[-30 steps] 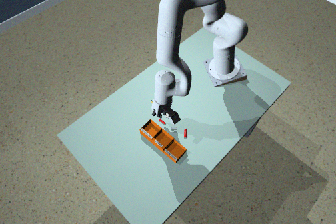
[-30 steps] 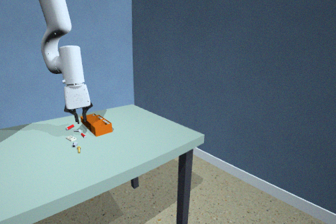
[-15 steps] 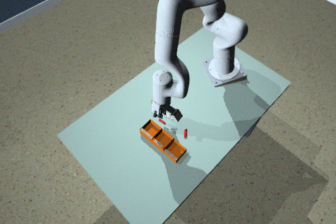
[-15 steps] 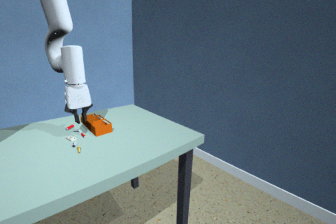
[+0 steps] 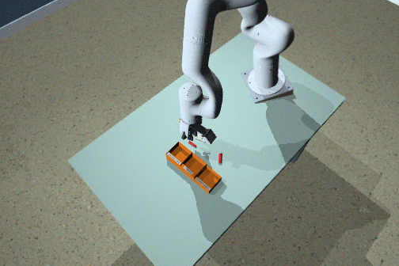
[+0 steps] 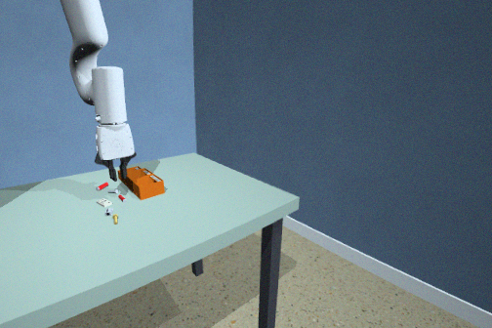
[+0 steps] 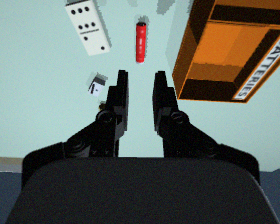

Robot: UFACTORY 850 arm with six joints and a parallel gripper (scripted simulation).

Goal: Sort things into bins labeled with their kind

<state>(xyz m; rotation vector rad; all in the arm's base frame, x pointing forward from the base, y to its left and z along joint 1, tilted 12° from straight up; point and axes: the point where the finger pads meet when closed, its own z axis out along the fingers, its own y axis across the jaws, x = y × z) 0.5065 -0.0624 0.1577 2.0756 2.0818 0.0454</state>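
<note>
My gripper is now 90 mm above the white domino, 50 mm past it and 10 mm to the right of it. Round my hand: grey bolt: 90 mm below, 70 mm to the left; orange bin row: 90 mm ahead, 80 mm to the left, 70 mm below; grey piece: 80 mm below, 60 mm to the right, 60 mm behind.
</note>
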